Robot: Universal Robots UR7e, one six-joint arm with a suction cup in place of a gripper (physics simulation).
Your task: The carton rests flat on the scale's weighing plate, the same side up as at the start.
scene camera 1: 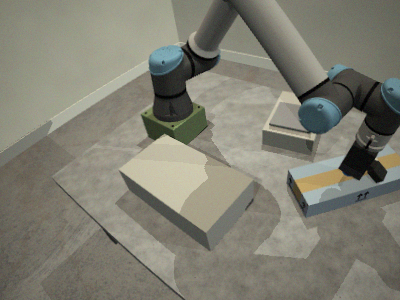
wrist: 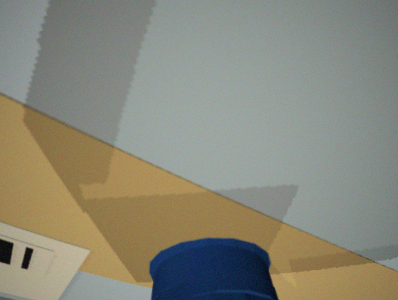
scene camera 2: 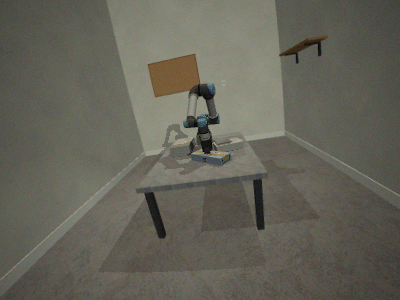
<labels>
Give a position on a scale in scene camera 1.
283,129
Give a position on a large cream box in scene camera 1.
At 203,197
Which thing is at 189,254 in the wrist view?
My suction cup.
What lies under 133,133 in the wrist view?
A light blue carton.
</labels>
